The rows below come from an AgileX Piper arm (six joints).
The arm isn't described. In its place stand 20 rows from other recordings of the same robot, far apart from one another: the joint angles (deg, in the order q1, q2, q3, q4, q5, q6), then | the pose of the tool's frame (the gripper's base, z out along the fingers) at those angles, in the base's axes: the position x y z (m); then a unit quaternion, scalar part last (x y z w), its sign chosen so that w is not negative.
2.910, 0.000, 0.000, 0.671, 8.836, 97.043 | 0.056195, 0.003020, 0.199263, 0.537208, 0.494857, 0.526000, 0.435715
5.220, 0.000, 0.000, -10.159, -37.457, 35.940 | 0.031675, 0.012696, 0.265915, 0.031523, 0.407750, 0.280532, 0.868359
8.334, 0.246, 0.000, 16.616, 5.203, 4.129 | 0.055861, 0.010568, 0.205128, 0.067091, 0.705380, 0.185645, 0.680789
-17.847, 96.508, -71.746, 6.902, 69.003, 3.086 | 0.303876, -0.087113, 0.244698, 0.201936, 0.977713, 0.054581, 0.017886
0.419, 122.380, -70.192, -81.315, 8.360, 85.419 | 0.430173, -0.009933, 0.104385, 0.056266, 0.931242, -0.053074, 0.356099
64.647, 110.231, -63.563, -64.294, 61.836, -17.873 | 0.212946, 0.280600, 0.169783, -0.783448, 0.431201, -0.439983, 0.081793
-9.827, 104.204, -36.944, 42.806, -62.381, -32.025 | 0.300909, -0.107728, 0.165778, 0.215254, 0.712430, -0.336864, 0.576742
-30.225, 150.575, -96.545, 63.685, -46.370, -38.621 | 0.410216, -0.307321, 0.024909, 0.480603, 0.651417, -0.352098, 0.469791
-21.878, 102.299, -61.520, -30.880, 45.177, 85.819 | 0.297422, -0.155129, 0.179466, 0.674311, 0.705911, -0.132017, 0.171948
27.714, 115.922, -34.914, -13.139, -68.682, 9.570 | 0.281614, 0.169706, 0.109963, -0.217966, 0.720574, 0.259532, 0.604902
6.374, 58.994, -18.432, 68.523, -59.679, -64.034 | 0.165619, -0.055052, 0.253655, 0.200424, 0.691451, -0.357021, 0.595199
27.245, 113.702, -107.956, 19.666, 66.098, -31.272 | 0.374578, 0.224371, 0.305941, -0.439970, 0.859940, 0.159791, 0.203463
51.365, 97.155, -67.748, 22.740, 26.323, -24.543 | 0.218705, 0.298606, 0.247187, -0.459835, 0.812382, 0.214245, 0.287554
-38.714, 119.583, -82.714, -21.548, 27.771, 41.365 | 0.337566, -0.290535, 0.159782, 0.505173, 0.813893, -0.121385, 0.260084
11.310, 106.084, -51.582, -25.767, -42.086, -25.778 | 0.367929, 0.100625, 0.191548, -0.444319, 0.623527, -0.077929, 0.638531
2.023, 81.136, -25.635, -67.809, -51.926, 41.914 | 0.225173, 0.074326, 0.202368, -0.323569, 0.733954, 0.278261, 0.528380
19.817, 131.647, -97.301, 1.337, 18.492, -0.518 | 0.476696, 0.172497, 0.137173, -0.155851, 0.919956, 0.067609, 0.353300
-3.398, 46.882, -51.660, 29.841, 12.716, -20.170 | 0.169266, -0.000066, 0.417715, 0.039362, 0.713953, 0.073651, 0.695196
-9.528, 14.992, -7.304, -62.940, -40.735, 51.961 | 0.066794, 0.042411, 0.267286, -0.221141, 0.566233, 0.085081, 0.789455
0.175, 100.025, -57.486, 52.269, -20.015, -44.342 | 0.378886, -0.023476, 0.222015, 0.117141, 0.830370, -0.085494, 0.538009
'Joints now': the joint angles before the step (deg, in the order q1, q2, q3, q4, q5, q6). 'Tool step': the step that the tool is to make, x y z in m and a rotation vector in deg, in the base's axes. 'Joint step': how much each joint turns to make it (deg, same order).
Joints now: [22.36, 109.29, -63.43, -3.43, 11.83, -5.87]
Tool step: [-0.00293, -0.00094, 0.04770, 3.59, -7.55, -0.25]
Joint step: [0.00, -6.47, -0.52, 0.51, -1.36, -0.01]
